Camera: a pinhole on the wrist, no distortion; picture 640 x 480 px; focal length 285.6 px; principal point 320.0 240.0 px. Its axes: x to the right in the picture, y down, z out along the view. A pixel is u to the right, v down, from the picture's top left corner.
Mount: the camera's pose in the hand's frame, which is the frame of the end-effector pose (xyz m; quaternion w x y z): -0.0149 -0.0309 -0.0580 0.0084 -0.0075 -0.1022 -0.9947
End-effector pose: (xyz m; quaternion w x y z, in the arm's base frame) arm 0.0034 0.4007 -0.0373 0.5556 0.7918 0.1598 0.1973
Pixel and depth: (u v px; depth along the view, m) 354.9 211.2 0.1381
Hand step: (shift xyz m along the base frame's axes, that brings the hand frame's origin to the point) 0.0106 -0.0787 -0.0169
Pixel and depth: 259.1 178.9 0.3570
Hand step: 0.1948 -0.2329 0.0359
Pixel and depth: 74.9 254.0 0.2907
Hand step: 0.3189 -0.0773 -0.0195
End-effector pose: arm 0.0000 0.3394 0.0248 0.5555 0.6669 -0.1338 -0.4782
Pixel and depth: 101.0 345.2 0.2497
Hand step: -0.0906 -0.2293 -0.1322
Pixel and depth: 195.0 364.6 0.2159
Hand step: -0.1192 -0.1375 -0.0960
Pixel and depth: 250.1 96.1 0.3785
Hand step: -0.0913 -0.3044 0.1851
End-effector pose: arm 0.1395 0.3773 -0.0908 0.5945 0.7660 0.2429 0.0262
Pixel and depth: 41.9 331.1 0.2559
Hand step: 0.2592 -0.0780 -0.1700
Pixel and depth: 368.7 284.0 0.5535
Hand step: 0.0759 -0.4915 -0.1246
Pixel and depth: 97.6 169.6 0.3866
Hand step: 0.4020 -0.1747 -0.0239
